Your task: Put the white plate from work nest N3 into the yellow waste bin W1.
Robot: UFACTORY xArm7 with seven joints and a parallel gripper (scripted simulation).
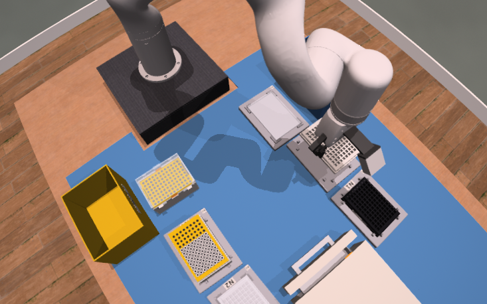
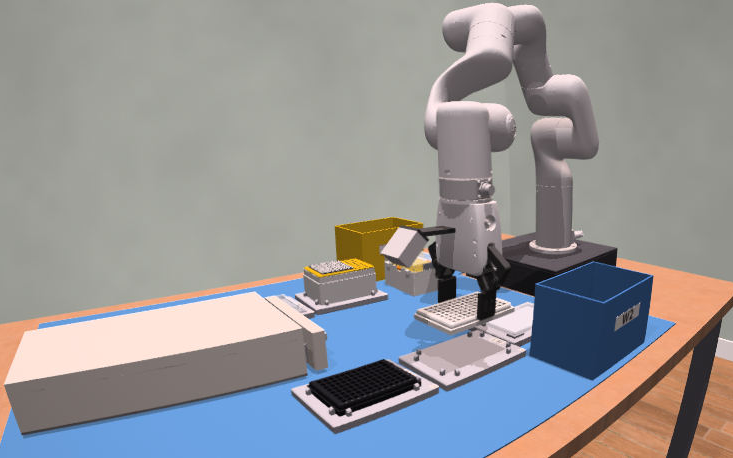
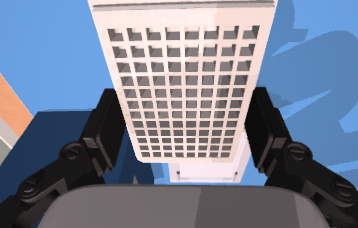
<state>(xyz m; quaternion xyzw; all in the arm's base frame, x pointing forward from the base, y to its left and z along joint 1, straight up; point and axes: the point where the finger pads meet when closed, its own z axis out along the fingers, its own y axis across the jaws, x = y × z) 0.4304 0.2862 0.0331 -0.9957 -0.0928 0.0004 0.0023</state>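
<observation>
Now: the nest N3 9 cm below my hand. From my hand the other things lie so: black plate: 17 cm ahead, 8 cm below, 3 cm to the left; then flat white lid: 16 cm behind, 8 cm below, 6 cm to the right; then white plate: 1 cm below.
</observation>
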